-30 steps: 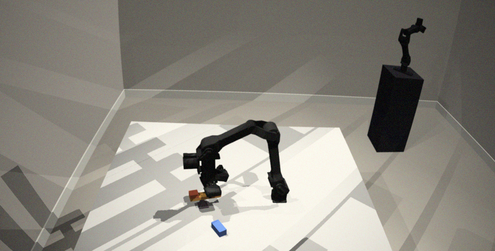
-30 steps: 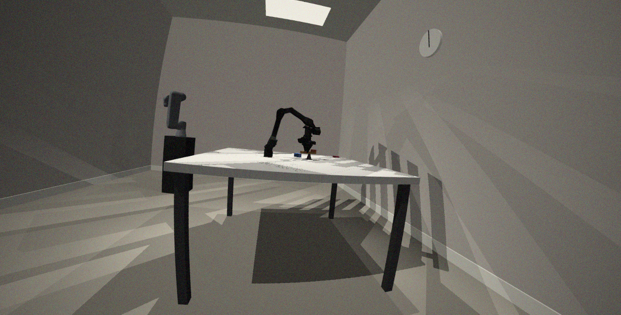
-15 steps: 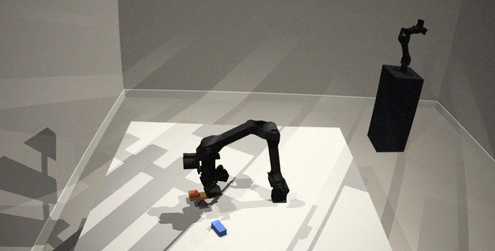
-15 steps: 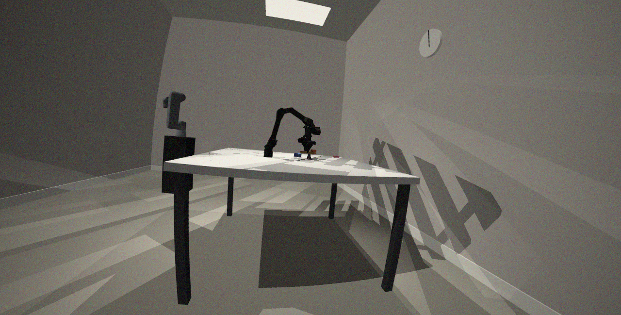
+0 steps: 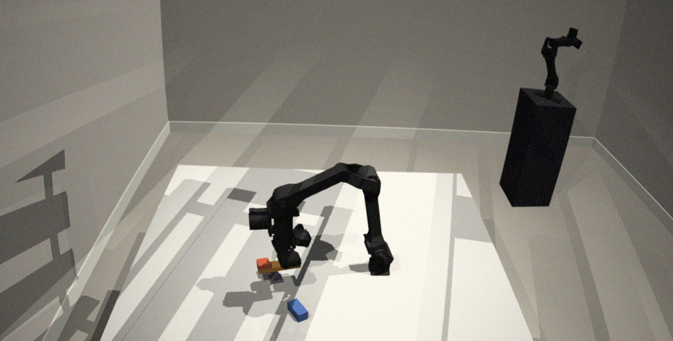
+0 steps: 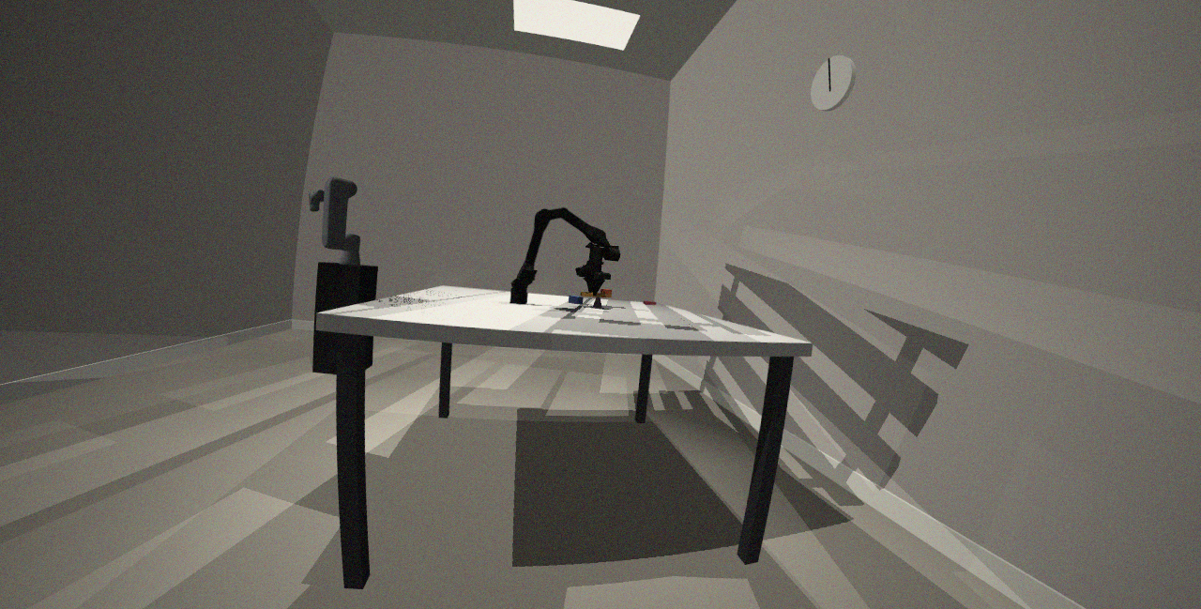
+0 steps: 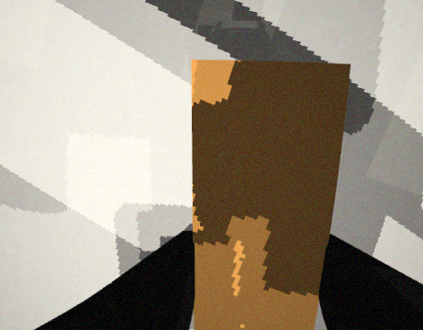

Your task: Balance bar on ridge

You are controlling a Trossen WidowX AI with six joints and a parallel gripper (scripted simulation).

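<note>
Now: the orange bar 40 mm ahead of my gripper tip, 10 mm to the left of it and 10 mm above it. From my gripper tip the other things lie so: blue block (160 mm to the left, 50 mm behind, 40 mm below).
</note>
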